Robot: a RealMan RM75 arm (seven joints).
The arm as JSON. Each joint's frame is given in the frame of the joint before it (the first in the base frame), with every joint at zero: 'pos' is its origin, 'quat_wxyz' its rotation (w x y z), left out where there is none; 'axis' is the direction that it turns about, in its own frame. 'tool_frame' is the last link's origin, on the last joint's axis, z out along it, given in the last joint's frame.
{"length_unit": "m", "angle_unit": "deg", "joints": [
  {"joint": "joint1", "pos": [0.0, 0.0, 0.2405], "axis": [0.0, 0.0, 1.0]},
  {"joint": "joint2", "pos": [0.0, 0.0, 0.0], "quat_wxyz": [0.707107, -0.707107, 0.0, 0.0], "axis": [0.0, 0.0, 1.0]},
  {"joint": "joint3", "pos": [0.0, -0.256, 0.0], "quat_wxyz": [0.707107, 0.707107, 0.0, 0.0], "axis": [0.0, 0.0, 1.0]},
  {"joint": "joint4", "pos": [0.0, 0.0, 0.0], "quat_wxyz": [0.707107, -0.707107, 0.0, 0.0], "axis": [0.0, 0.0, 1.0]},
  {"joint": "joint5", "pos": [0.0, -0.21, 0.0], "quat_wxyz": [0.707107, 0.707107, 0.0, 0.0], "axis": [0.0, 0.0, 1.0]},
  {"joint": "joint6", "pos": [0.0, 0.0, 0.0], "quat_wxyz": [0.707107, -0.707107, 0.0, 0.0], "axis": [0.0, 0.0, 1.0]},
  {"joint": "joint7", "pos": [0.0, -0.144, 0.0], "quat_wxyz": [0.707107, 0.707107, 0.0, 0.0], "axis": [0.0, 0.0, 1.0]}
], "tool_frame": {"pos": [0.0, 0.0, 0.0]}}
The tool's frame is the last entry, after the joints.
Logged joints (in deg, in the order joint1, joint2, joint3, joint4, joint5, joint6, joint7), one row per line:
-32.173 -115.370 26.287 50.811 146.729 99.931 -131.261
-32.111 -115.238 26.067 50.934 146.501 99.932 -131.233
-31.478 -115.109 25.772 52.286 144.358 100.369 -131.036
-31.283 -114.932 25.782 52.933 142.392 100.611 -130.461
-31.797 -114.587 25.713 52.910 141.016 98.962 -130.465
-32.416 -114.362 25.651 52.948 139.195 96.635 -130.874
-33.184 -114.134 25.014 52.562 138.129 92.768 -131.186
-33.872 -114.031 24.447 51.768 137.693 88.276 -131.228
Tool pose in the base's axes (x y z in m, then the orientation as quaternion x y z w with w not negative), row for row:
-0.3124 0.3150 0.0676 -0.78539 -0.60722 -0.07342 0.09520
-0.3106 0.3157 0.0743 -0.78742 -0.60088 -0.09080 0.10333
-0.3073 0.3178 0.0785 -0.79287 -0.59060 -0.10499 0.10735
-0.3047 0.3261 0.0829 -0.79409 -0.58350 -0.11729 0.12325
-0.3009 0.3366 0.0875 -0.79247 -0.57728 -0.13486 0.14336
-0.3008 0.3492 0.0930 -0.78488 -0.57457 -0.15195 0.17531
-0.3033 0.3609 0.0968 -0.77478 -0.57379 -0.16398 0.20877
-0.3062 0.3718 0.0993 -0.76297 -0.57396 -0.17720 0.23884
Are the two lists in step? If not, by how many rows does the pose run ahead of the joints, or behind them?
The pose runs 1 row ahead of the joints: the pose in row i belongs to the joints in row i + 1.
